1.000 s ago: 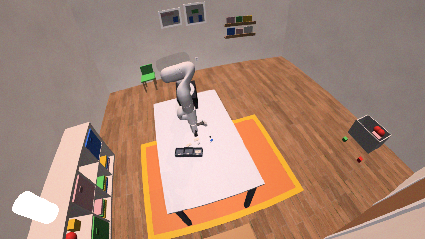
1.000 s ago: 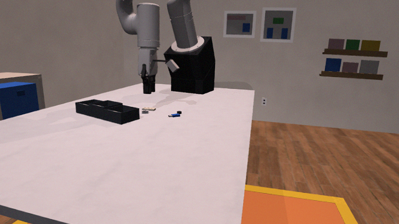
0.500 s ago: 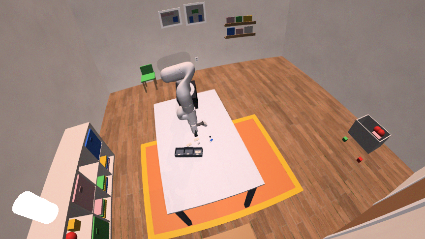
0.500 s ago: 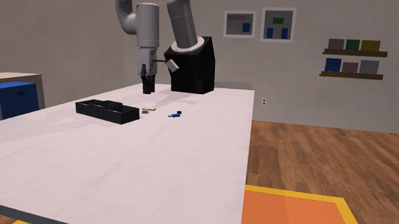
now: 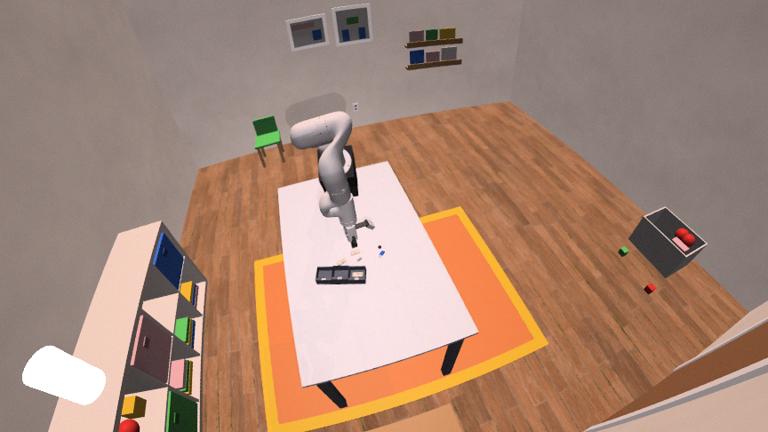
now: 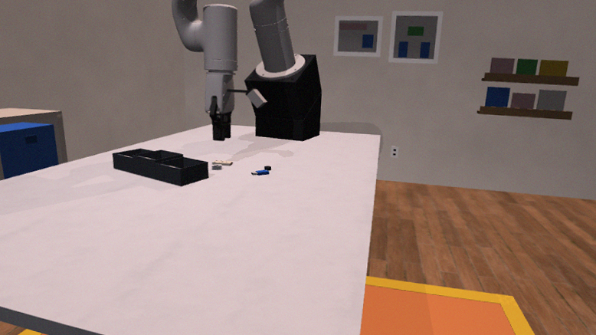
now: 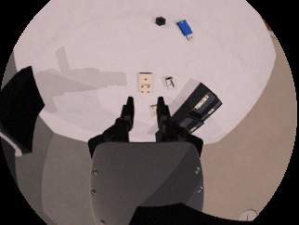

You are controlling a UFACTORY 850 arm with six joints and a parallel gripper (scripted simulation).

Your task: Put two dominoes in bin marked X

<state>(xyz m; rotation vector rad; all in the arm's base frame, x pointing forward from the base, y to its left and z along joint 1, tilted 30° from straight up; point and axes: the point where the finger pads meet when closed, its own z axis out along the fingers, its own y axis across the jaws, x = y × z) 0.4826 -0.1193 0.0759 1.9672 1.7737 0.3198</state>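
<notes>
Right now my hand is 8 cm above the small grey piece and 5 cm short of it. The rest, counted from my hand: black bin tray: 13 cm to the right, 11 cm ahead, 7 cm below; blue USB stick: 11 cm to the left, 9 cm below, 9 cm ahead; small black piece: 13 cm to the left, 9 cm below, 4 cm ahead.
</notes>
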